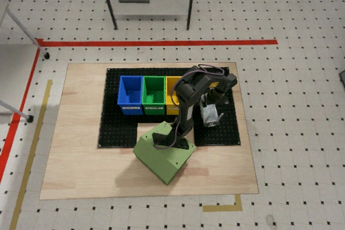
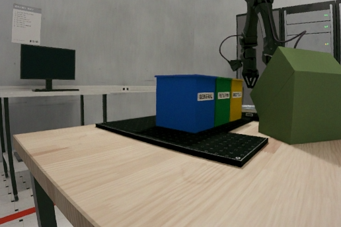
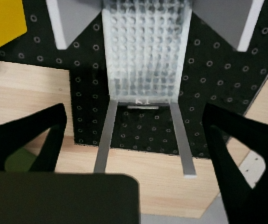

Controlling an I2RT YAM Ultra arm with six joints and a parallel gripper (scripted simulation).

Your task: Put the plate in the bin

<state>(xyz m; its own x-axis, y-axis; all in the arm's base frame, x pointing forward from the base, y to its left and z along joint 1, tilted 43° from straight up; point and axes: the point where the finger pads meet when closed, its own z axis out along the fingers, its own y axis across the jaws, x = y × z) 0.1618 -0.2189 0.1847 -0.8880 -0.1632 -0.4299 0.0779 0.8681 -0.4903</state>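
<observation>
My gripper is now 110 mm above the clear 96-well plate and 10 mm to the left of it. Round my hand: green returns bin 300 mm to the left, 160 mm ahead, 60 mm below; then yellow bin 170 mm to the left, 130 mm ahead, 60 mm below; then blue bin 430 mm to the left, 190 mm ahead, 60 mm below.
</observation>
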